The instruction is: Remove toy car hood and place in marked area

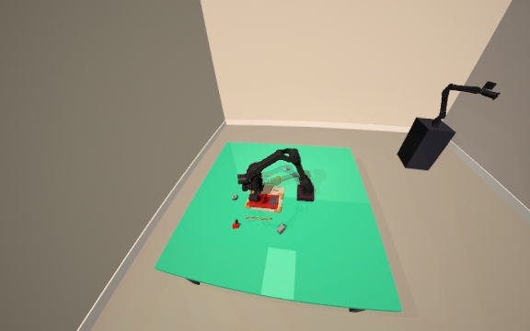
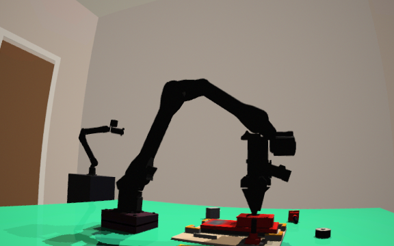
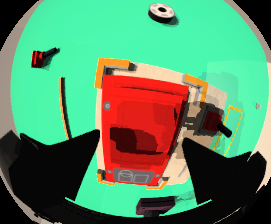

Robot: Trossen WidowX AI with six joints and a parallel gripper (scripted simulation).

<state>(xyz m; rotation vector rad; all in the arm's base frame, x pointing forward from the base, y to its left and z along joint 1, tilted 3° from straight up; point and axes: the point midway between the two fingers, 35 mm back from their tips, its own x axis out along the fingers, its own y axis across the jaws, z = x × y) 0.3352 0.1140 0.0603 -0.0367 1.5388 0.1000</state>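
Now: gripper tip 2 cm above the hood. Round my gripper tip: thin orange rod 4 cm behind, 13 cm to the left, 5 cm below; then black wheel 18 cm ahead, 5 cm below.
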